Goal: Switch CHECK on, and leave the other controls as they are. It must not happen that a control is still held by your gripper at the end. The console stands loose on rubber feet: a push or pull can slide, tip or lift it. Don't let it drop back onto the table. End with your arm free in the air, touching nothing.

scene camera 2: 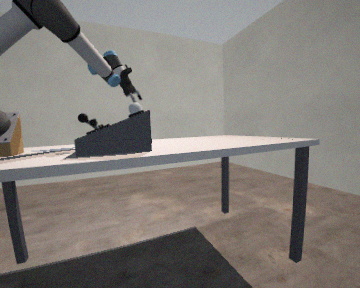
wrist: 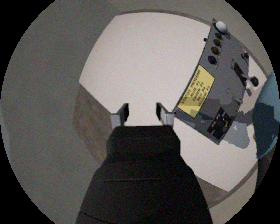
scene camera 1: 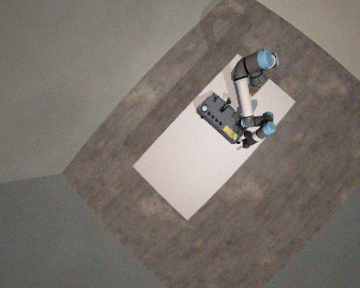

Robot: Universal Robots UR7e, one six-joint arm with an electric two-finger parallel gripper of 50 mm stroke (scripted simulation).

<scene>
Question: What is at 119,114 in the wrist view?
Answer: The gripper.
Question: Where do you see a dark grey wedge-shaped console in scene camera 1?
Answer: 223,121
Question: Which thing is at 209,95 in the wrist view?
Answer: A dark grey wedge-shaped console.
</scene>
